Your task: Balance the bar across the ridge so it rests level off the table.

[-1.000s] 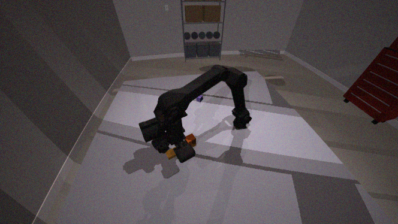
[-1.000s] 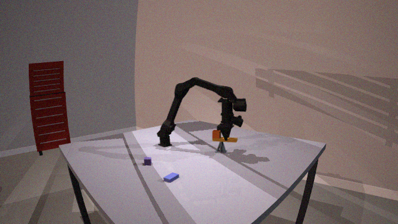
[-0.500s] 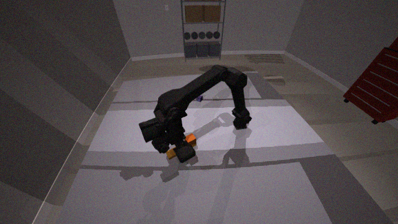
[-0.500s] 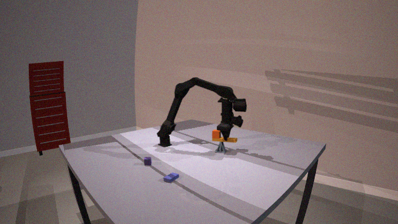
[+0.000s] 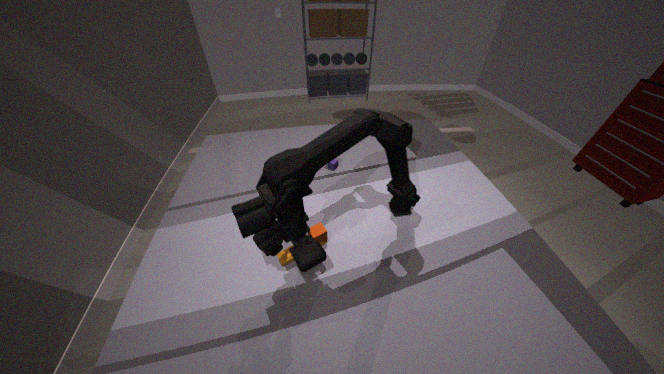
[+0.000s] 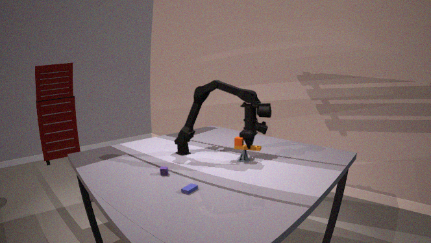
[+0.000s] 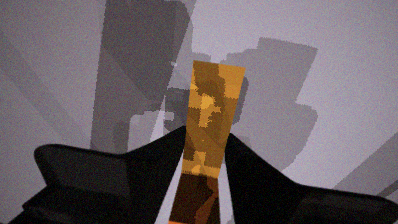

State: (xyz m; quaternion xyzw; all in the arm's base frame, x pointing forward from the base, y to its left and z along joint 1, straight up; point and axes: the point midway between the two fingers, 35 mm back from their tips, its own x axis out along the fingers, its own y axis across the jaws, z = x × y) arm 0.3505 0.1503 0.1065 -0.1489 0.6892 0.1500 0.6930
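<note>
Right now the yellow-orange bar is 30 mm behind my gripper tip, 10 mm to the right of it and 10 mm above it. Round my gripper tip: purple cube 150 mm behind, 410 mm to the right, 60 mm below; flat blue block 60 mm ahead, 430 mm to the right, 60 mm below.
</note>
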